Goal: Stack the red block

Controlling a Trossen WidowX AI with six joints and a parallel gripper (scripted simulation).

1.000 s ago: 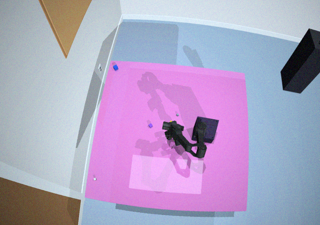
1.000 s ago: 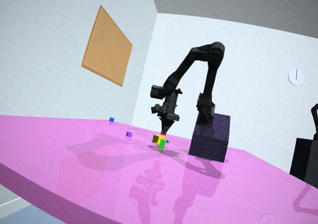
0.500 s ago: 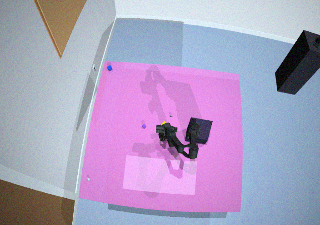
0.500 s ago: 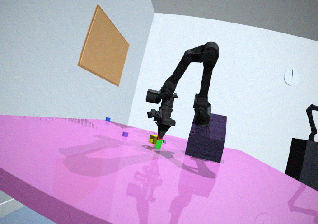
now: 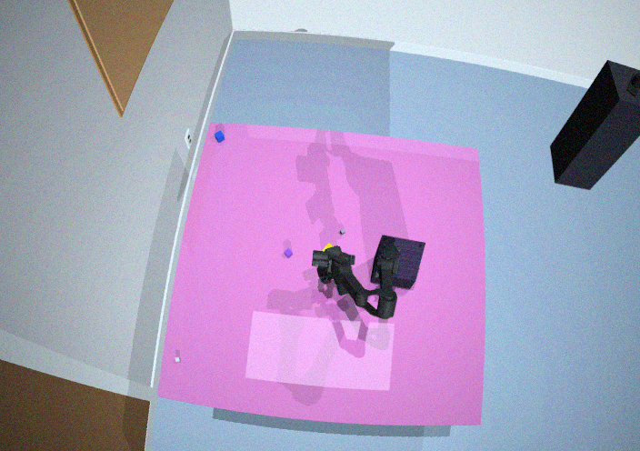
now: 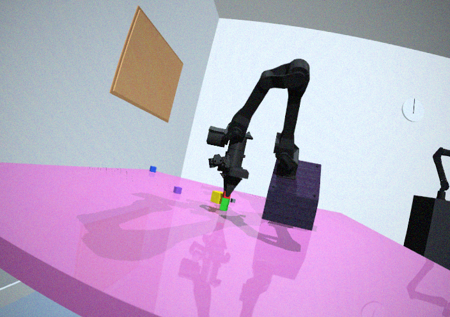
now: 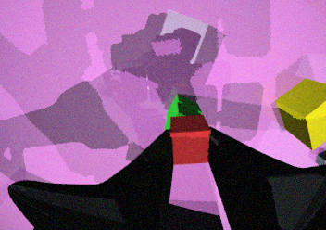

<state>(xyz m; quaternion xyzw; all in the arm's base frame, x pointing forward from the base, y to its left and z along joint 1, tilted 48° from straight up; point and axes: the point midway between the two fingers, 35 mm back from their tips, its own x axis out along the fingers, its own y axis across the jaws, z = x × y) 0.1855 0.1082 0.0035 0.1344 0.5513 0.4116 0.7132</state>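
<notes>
Right now my gripper tip is right at the red block. Round my gripper tip: yellow block (50 mm ahead, 110 mm to the right, 30 mm below); purple block (210 mm ahead, 80 mm to the right, 40 mm below); small grey block (10 mm ahead, 210 mm to the right, 40 mm below).
</notes>
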